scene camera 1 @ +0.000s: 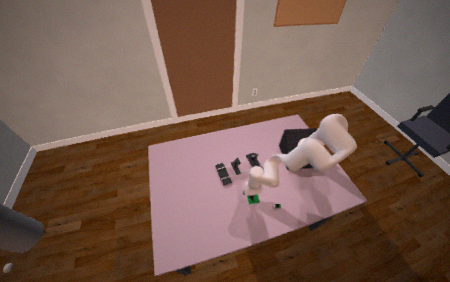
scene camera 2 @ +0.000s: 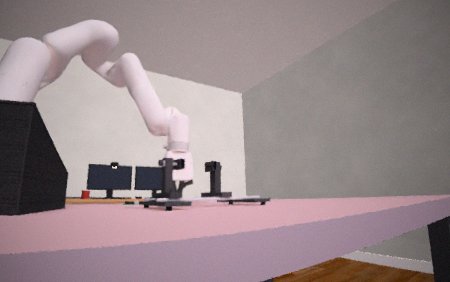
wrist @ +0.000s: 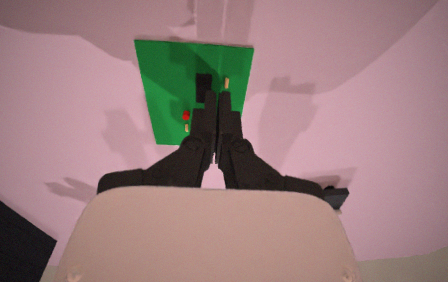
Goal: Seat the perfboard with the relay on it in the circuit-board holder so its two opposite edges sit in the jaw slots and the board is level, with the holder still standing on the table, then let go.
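The green perfboard lies flat on the table. In the wrist view it shows a black block, a red part and small tan parts. My gripper is shut with nothing between its fingertips, which overlap the lower right part of the board in that view. The fingers hide part of the board, and the relay cannot be made out clearly. The black circuit-board holder stands upright on the table, apart from the board, with two jaw posts and long rails. In scene camera 2, one jaw post partly covers my gripper.
A small green and black module lies beside the perfboard, toward the table's near right edge. The black robot pedestal stands at the table's far right. A dark piece shows at lower right in the wrist view.
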